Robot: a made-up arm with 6 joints.
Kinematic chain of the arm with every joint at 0, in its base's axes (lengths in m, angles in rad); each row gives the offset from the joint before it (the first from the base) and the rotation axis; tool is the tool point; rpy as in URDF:
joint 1: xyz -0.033 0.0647 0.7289 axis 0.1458 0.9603 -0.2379
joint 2: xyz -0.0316 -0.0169 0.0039 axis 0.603 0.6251 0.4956
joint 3: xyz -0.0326 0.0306 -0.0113 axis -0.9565 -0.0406 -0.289
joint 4: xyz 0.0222 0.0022 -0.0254 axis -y
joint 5: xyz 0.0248 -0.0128 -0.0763 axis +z
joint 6: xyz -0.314 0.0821 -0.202 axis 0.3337 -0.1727 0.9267
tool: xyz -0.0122 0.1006 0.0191 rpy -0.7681 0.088 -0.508
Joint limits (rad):
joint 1: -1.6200..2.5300
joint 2: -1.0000..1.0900
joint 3: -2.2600..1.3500
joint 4: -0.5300..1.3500
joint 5: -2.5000..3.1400
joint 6: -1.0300..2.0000
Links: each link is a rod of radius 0.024 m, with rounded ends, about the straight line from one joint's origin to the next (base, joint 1, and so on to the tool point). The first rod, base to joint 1, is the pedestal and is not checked.
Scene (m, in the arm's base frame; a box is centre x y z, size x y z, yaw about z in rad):
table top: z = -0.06
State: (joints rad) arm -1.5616 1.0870 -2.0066 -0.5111 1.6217 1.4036
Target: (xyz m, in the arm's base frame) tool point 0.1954 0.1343 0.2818
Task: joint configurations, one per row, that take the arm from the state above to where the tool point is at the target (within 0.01 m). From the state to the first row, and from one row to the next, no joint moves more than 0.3 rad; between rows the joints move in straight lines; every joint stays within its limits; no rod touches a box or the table.
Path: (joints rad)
1: -1.5355 0.8803 -1.9766 -0.5158 1.5922 1.1165
2: -1.5094 0.6737 -1.9466 -0.5206 1.5627 0.8293
3: -1.4833 0.4670 -1.9165 -0.5253 1.5332 0.5422
4: -1.4572 0.2603 -1.8865 -0.5300 1.5037 0.2550

